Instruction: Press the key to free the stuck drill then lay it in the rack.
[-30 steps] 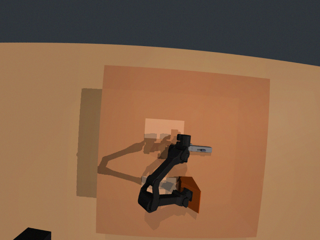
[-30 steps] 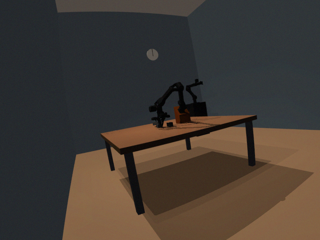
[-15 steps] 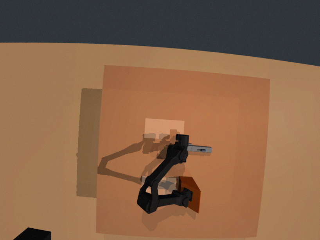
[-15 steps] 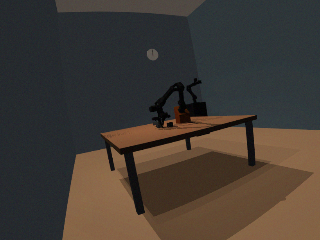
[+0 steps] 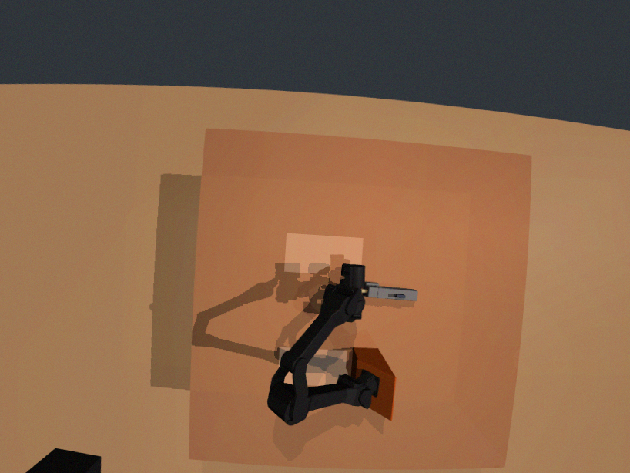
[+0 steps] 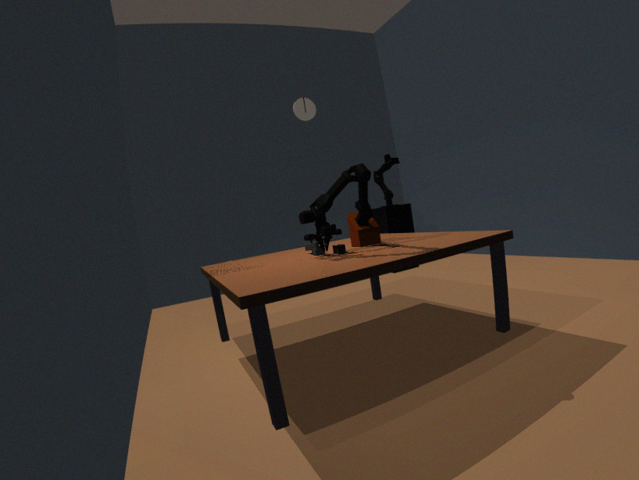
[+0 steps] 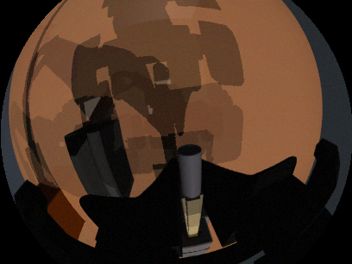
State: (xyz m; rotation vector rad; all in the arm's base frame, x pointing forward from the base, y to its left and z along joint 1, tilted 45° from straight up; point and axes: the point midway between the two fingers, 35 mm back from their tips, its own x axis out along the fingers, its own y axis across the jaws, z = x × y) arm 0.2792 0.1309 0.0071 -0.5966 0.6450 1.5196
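The dark block is 70 mm behind my gripper tip and 10 mm to the left of it. The rest, counted from my gripper tip: drill: 40 mm to the right, 30 mm above.
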